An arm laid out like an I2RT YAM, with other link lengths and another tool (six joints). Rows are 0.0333 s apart.
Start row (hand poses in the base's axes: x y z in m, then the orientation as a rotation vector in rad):
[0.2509, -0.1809, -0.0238, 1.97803, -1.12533, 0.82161]
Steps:
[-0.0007, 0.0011, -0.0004, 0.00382, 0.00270, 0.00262]
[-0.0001, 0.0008, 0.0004, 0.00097, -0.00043, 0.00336]
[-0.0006, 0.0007, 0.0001, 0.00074, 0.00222, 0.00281]
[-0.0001, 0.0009, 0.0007, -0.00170, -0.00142, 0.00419]
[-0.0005, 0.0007, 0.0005, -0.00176, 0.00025, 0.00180]
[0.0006, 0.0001, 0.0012, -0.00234, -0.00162, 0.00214]
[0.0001, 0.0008, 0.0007, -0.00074, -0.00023, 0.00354]
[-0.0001, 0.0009, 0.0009, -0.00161, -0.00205, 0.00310]
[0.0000, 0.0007, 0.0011, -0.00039, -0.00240, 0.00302]
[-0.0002, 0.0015, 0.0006, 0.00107, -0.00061, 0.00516]
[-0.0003, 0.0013, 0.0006, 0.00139, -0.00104, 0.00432]
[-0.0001, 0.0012, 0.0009, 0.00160, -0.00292, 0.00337]
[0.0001, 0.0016, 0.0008, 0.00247, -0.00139, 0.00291]
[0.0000, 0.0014, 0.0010, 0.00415, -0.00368, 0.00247]
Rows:
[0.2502, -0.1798, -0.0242, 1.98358, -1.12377, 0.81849]
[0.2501, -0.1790, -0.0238, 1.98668, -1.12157, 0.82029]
[0.2495, -0.1783, -0.0237, 1.98974, -1.11821, 0.81904]
[0.2494, -0.1774, -0.0230, 1.99103, -1.11416, 0.82343]
[0.2489, -0.1767, -0.0225, 1.99091, -1.11129, 0.82480]
[0.2495, -0.1766, -0.0213, 1.99016, -1.10882, 0.82860]
[0.2496, -0.1758, -0.0206, 1.99201, -1.10527, 0.83098]
[0.2495, -0.1749, -0.0197, 1.99244, -1.10261, 0.83544]
[0.2495, -0.1742, -0.0186, 1.99374, -1.10097, 0.83976]
[0.2493, -0.1727, -0.0180, 1.99813, -1.09728, 0.84267]
[0.2490, -0.1714, -0.0174, 2.00209, -1.09479, 0.84549]
[0.2489, -0.1702, -0.0165, 2.00514, -1.09434, 0.84978]
[0.2490, -0.1686, -0.0157, 2.00892, -1.09400, 0.85183]
[0.2490, -0.1672, -0.0147, 2.01326, -1.09640, 0.85551]

